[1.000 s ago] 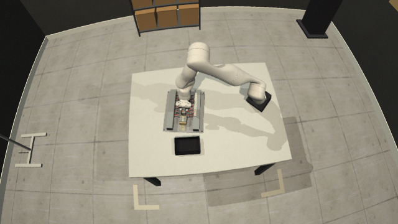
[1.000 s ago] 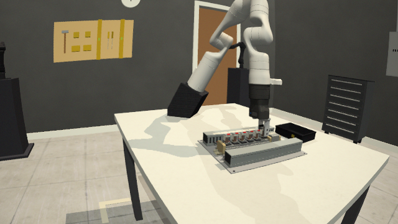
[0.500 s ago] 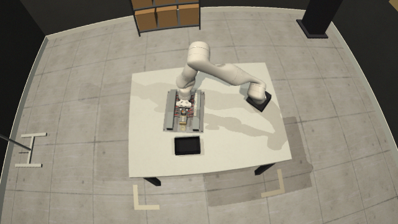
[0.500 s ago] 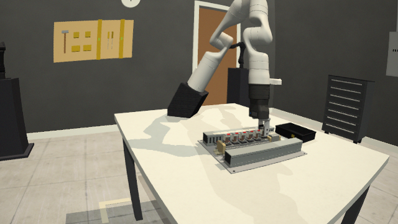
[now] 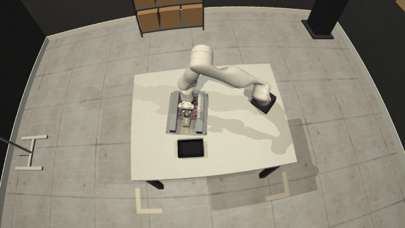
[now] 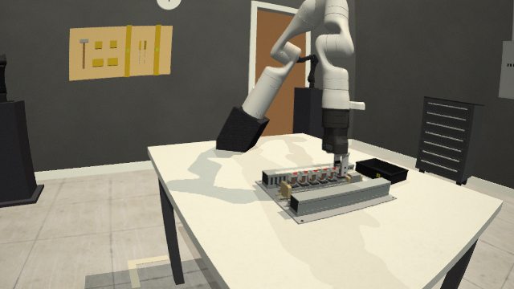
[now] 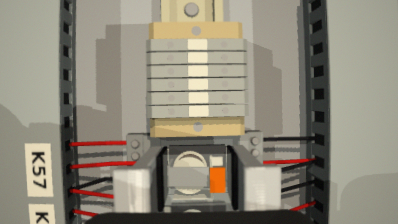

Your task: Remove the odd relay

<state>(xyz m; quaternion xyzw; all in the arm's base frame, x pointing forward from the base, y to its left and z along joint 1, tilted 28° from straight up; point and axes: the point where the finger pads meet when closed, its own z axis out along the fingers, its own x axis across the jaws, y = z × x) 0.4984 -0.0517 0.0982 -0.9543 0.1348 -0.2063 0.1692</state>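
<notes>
The clear relay is 1 cm below my hand. Round my hand: black parts tray (22 cm to the left, 5 cm below, 1 cm ahead); then relay panel (4 cm to the right, 4 cm below, 1 cm behind).
</notes>
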